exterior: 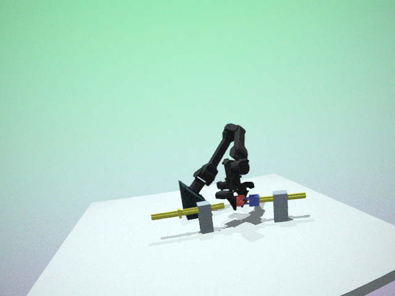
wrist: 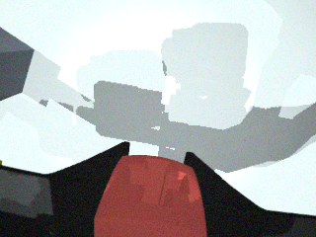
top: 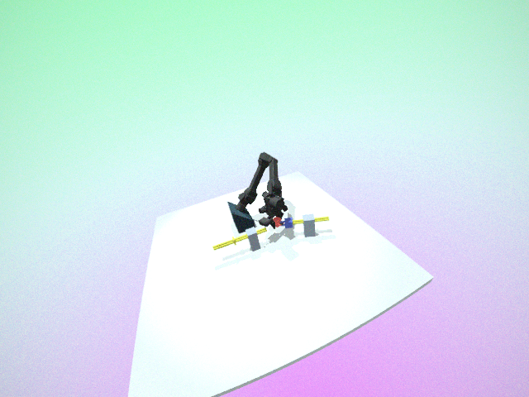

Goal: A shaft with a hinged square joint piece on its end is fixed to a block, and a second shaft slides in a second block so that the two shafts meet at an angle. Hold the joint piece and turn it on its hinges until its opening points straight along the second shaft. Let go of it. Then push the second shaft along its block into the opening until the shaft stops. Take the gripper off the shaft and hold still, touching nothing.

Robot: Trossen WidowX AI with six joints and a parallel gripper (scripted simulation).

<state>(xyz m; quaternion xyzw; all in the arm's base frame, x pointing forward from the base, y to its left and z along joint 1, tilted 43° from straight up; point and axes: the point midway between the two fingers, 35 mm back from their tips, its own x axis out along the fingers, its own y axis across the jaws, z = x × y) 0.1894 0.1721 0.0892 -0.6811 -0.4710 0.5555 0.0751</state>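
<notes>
Now: gripper tip 1 cm short of the red square joint piece, 1 cm to the right of it and 4 cm below it.
</notes>
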